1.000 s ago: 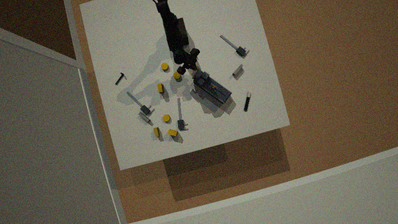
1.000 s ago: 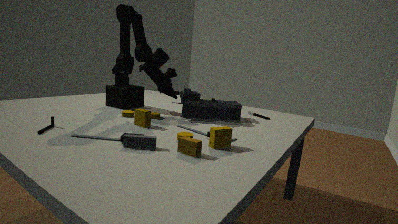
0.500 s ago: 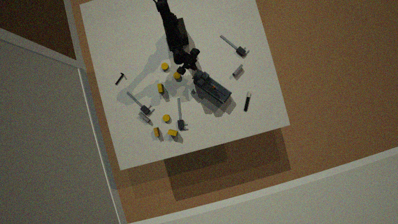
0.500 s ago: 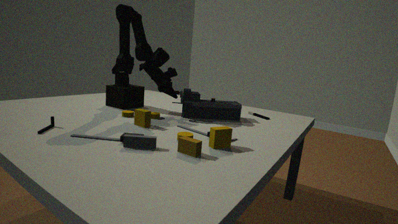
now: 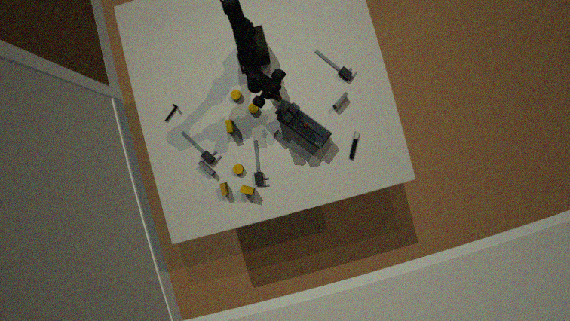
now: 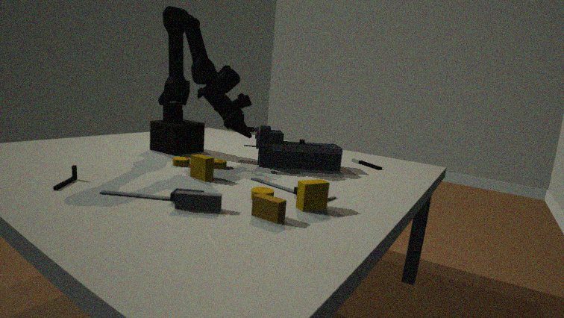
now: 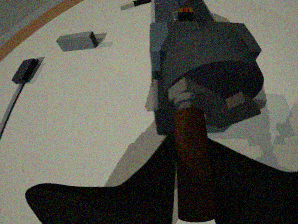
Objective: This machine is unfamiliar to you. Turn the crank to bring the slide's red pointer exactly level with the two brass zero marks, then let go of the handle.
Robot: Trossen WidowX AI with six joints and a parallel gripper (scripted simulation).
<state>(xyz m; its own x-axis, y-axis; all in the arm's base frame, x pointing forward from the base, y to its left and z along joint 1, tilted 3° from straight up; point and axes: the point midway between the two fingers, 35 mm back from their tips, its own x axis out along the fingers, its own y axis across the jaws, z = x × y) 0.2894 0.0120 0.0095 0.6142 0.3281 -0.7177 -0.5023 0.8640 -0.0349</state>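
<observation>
Right now my gripper tip is 1 cm past the brown crank handle, 1 cm to the left of it and 2 cm below it. Also, from my gripper tip: slide 16 cm ahead, 6 cm to the left; then black l-shaped key 20 cm behind, 51 cm to the right, 7 cm below; then black bar 33 cm ahead, 27 cm to the left, 8 cm below.
</observation>
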